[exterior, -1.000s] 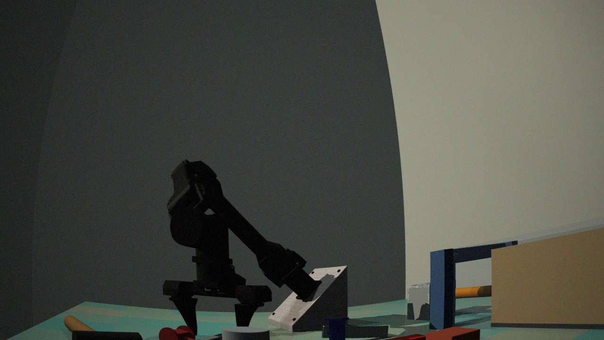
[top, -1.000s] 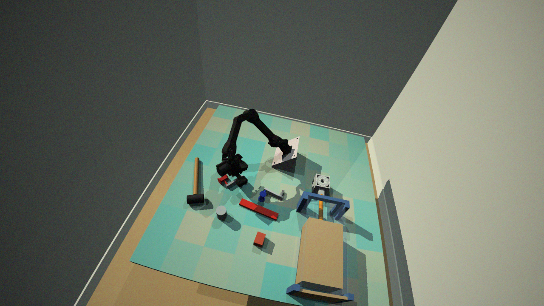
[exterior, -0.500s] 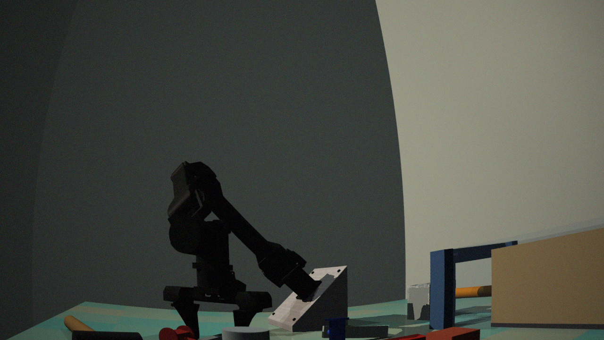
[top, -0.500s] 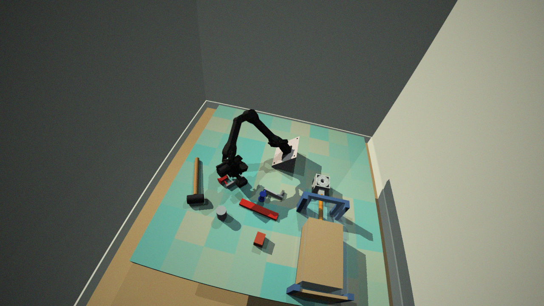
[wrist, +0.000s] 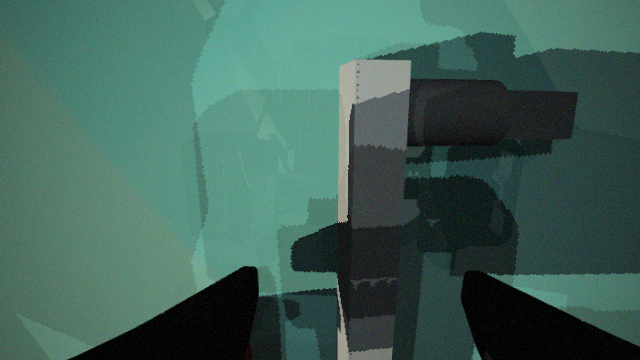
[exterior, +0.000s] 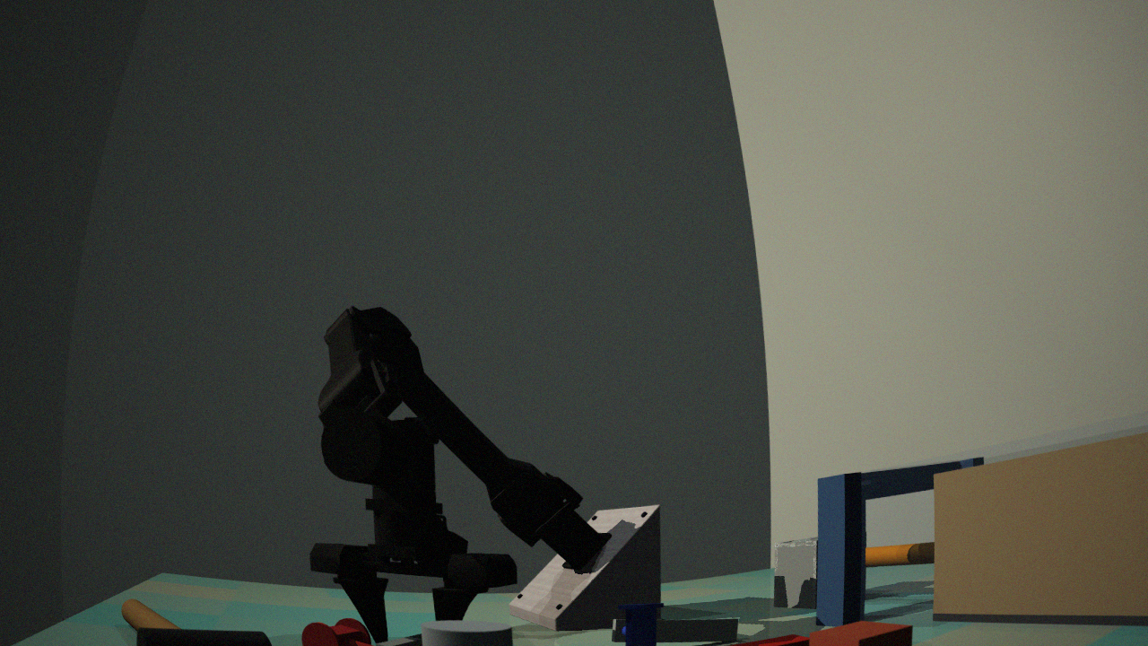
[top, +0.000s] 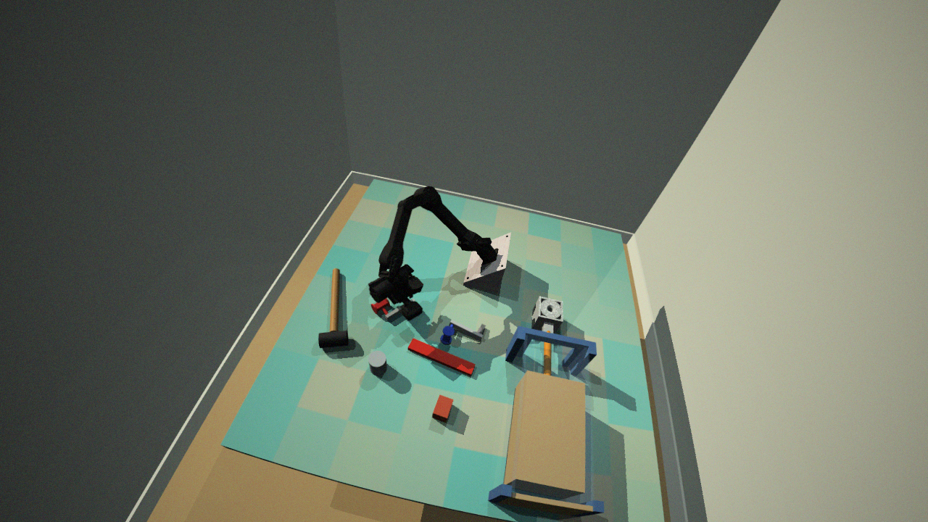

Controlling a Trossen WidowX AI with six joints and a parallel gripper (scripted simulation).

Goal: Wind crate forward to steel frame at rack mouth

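Right now my gripper tip is 10 mm to the left of the winch handle, 10 mm below it and 10 mm short of it. From my gripper tip the other things lie so: blue knob 190 mm to the left, 50 mm ahead, 20 mm above; then red knob 60 mm to the right, 20 mm ahead, 10 mm above; then red bar 190 mm to the left, 140 mm ahead.
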